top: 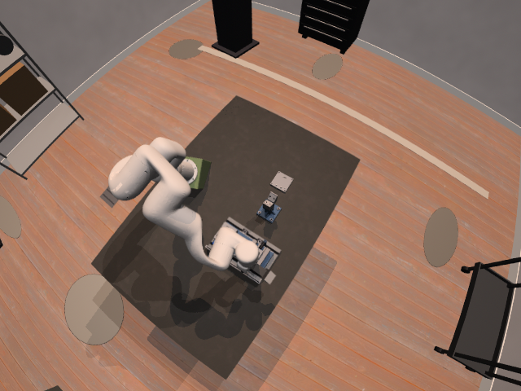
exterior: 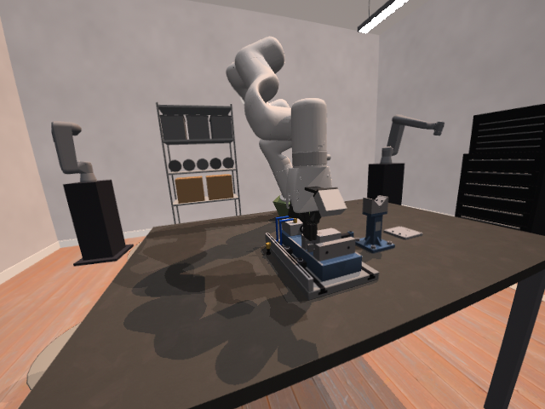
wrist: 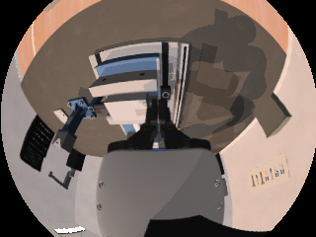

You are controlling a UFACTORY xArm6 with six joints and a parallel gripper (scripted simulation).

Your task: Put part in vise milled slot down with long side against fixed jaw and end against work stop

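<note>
Now: the part 40 mm to the left of my hand, 30 mm below it and 10 mm behind it. From my hand the other things lie so: air cylinder: 170 mm behind, 40 mm below, 30 mm to the left; grey rail: 90 mm below, 60 mm behind, 50 mm to the right.
</note>
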